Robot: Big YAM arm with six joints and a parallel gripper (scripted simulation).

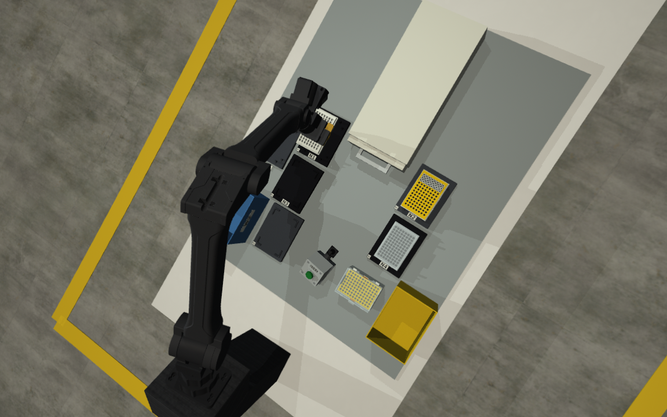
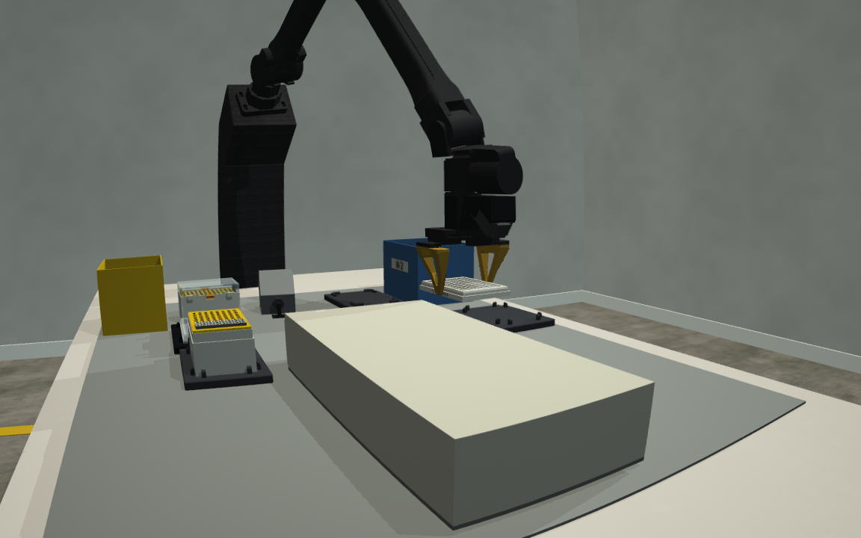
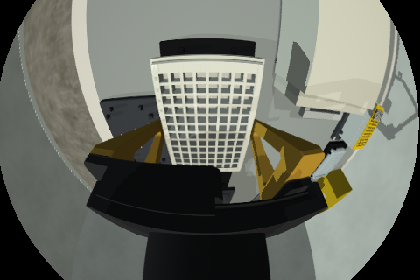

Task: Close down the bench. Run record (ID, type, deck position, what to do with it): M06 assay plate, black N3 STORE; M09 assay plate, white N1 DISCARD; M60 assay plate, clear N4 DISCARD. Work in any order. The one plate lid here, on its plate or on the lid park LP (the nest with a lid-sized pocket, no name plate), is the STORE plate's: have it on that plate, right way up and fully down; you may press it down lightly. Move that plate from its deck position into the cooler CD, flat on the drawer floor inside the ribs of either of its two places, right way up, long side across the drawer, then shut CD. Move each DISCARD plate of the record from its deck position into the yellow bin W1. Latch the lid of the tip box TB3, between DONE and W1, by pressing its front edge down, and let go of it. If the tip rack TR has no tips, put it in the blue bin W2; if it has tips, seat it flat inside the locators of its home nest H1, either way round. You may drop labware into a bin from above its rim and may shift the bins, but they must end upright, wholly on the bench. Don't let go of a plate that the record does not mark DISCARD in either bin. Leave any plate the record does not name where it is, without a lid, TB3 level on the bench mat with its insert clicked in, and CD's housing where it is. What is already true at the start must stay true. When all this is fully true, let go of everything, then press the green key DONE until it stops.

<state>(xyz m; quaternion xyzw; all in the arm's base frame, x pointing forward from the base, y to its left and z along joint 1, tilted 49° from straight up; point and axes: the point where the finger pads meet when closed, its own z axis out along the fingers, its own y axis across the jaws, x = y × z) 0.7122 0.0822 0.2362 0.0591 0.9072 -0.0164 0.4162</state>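
My hand is 8 cm above the nest N1. Round my hand: nest N3: 18 cm behind, 4 cm to the left, 8 cm below; then home nest H1: 6 cm behind, 15 cm to the left, 8 cm below; then white plate: right at my hand.
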